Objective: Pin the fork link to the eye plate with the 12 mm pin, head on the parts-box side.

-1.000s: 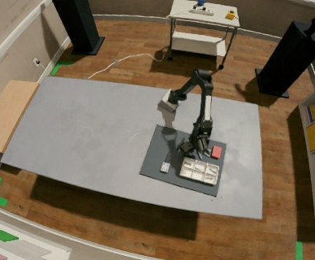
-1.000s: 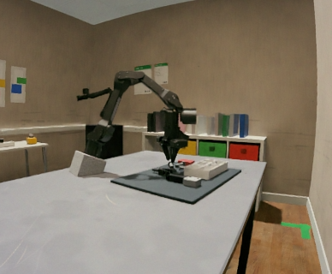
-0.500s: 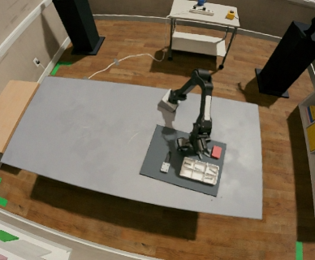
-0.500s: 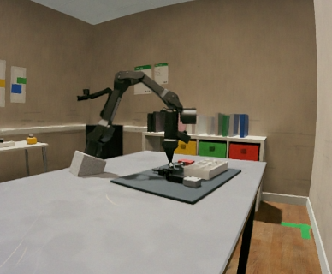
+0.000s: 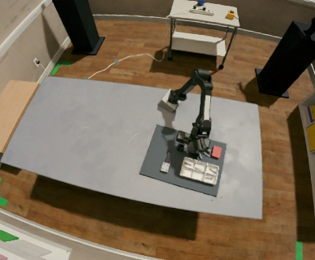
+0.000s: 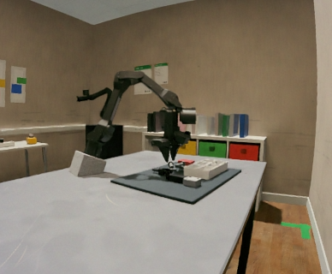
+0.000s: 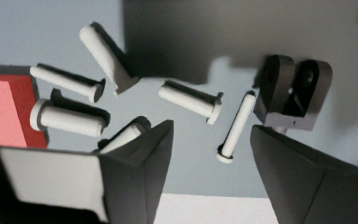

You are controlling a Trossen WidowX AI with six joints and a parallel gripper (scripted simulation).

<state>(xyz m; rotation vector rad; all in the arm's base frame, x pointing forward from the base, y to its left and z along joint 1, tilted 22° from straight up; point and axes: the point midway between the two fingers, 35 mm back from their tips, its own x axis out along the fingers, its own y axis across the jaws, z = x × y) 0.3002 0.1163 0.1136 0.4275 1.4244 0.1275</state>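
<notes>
My hand is 7 cm above the fork link, 5 cm to the left of it and 1 cm past it. Round my hand: mat 8 cm below, 7 cm ahead, 2 cm to the right; then headed pin 7 cm to the left, 7 cm below, 4 cm ahead; then thick pin 7 cm to the left, 7 cm below, 3 cm behind.
</notes>
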